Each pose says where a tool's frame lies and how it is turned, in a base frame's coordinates. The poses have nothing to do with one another.
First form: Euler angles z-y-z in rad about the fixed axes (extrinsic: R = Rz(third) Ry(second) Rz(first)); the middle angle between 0 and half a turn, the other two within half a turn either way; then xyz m.
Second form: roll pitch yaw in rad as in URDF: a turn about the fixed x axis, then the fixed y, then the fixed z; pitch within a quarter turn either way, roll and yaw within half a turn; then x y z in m. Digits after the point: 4 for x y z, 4 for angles.
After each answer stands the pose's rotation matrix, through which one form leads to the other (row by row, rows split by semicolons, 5 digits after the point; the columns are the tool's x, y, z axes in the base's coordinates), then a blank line. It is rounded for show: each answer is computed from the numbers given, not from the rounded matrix.
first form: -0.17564 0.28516 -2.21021 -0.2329 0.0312 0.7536
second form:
-0.0512 0.2807 -2.3931 -0.2329 0.0312 0.7536
-0.70404 0.69004 -0.16787; -0.65392 -0.72210 -0.22574; -0.27698 -0.04916 0.95962

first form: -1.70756 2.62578 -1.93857 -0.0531 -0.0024 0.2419
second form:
-2.6298 -0.0673 2.8930 -0.0531 -0.0024 0.2419
-0.96706 0.18262 -0.17734; 0.24551 0.85316 -0.46026; 0.06725 -0.48864 -0.86989

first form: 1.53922 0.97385 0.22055 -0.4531 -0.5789 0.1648
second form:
0.9736 0.0261 1.7736 -0.4531 -0.5789 0.1648
-0.20134 -0.55514 0.80702; 0.97917 -0.09211 0.18093; -0.02611 0.82664 0.56212

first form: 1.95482 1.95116 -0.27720 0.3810 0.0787 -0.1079
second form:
1.9779 -0.3553 1.1447 0.3810 0.0787 -0.1079
0.38751 0.22855 0.89308; 0.85371 -0.45455 -0.25410; 0.34788 0.86090 -0.37126

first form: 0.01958 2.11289 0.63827 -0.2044 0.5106 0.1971
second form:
3.1091 1.0284 -2.5413 -0.2044 0.5106 0.1971
-0.42594 -0.58758 0.68798; -0.29161 0.80899 0.51039; -0.85647 0.01677 -0.51593

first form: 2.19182 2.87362 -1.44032 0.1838 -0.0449 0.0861
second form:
2.9219 -0.1547 -0.4735 0.1838 -0.0449 0.0861
0.87937 -0.47489 0.03445; -0.45052 -0.85330 -0.26253; 0.15407 0.21534 -0.96431

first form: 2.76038 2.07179 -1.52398 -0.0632 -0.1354 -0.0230
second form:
2.5448 -0.9512 -0.8285 -0.0632 -0.1354 -0.0230
0.39250 -0.91883 0.04105; -0.42792 -0.22194 -0.87614; 0.81414 0.32632 -0.48030

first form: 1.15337 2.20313 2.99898 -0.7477 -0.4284 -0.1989
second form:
2.2465 0.3332 -1.4571 -0.7477 -0.4284 -0.1989
0.10725 -0.59242 -0.79846; -0.93891 -0.32450 0.11465; -0.32702 0.73739 -0.59103

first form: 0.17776 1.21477 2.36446 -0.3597 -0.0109 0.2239
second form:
0.4439 1.1746 2.8404 -0.3597 -0.0109 0.2239
-0.36857 -0.64625 -0.66822; 0.11450 -0.74491 0.65726; -0.92252 0.16574 0.34855

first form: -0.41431 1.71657 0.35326 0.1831 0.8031 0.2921
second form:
-1.9205 1.1330 -1.5366 0.1831 0.8031 0.2921
0.01451 -0.37155 0.92830; -0.42370 0.83864 0.34229; -0.90569 -0.39829 -0.14526

